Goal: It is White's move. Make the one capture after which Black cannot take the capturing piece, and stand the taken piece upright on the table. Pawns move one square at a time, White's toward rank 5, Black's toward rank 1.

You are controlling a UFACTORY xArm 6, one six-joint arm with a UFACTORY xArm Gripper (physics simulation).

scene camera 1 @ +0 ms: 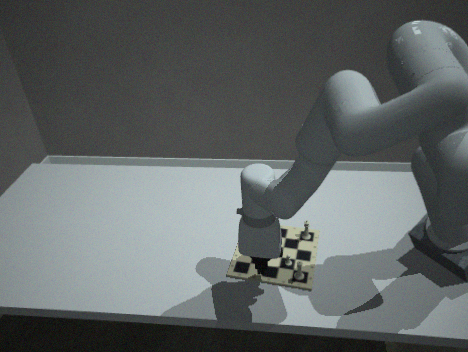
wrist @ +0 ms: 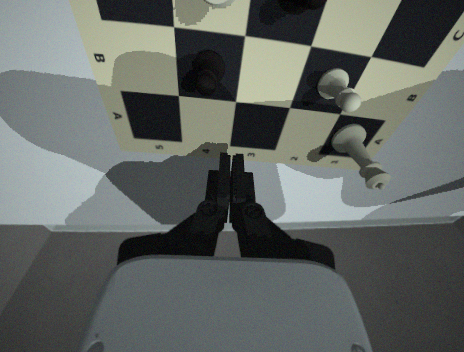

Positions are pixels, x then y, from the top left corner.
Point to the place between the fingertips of my gripper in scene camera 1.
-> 261, 270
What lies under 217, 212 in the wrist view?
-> My gripper.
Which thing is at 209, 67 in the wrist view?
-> A black pawn.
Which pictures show the chessboard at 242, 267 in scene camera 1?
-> Scene camera 1 and the wrist view: all of them.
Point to a chessboard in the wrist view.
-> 267, 106
